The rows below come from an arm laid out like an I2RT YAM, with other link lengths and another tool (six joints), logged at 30 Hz.
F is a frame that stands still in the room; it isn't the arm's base.
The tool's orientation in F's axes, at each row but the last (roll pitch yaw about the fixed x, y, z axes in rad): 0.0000, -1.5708, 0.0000; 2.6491, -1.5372, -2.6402; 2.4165, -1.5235, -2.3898; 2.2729, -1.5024, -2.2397; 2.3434, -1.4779, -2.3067
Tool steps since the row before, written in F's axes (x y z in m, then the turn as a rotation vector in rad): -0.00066, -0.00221, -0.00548, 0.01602, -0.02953, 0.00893; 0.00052, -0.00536, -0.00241, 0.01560, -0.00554, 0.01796; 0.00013, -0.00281, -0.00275, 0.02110, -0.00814, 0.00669; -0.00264, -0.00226, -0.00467, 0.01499, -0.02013, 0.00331; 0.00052, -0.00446, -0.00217, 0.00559, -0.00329, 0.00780
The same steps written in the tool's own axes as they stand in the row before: -0.00548, -0.00221, 0.00066, 0.00893, -0.02953, -0.01602; -0.00234, -0.00540, -0.00040, 0.01758, -0.00540, -0.01608; -0.00266, -0.00290, 0.00004, 0.00622, -0.00850, -0.02110; -0.00443, -0.00241, 0.00291, 0.00375, -0.02043, -0.01447; -0.00189, -0.00461, -0.00022, 0.00764, -0.00298, -0.00597
